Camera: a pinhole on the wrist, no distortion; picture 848 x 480 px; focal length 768.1 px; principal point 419.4 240.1 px. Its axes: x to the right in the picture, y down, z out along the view. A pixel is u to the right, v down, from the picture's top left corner.
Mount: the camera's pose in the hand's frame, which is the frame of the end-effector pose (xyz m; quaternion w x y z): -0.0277 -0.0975 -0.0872 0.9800 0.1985 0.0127 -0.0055
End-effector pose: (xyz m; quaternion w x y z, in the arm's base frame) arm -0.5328 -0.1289 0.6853 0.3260 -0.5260 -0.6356 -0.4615
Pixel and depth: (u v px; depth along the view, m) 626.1 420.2 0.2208
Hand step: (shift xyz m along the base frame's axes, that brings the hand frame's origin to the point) -0.1312 0.1362 -0.0481
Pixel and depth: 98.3 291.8 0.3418
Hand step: -0.1471 0.1594 -0.2839
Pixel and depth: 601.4 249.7 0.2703
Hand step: -0.1924 0.1615 -0.0688
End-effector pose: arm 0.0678 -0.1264 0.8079 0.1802 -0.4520 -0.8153 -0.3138
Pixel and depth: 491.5 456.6 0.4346
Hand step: -0.1477 0.1973 -0.3047
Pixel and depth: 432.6 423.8 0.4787
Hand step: -0.1521 0.1938 -0.3599
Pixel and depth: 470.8 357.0 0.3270
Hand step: -0.1558 0.0878 -0.2328
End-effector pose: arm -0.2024 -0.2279 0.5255 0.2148 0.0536 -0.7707 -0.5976
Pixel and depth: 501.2 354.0 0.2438
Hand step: -0.0912 0.0892 -0.1783
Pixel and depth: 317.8 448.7 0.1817
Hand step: -0.0186 0.0713 -0.1476
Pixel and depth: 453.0 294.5 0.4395
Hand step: -0.1736 0.2276 -0.2897
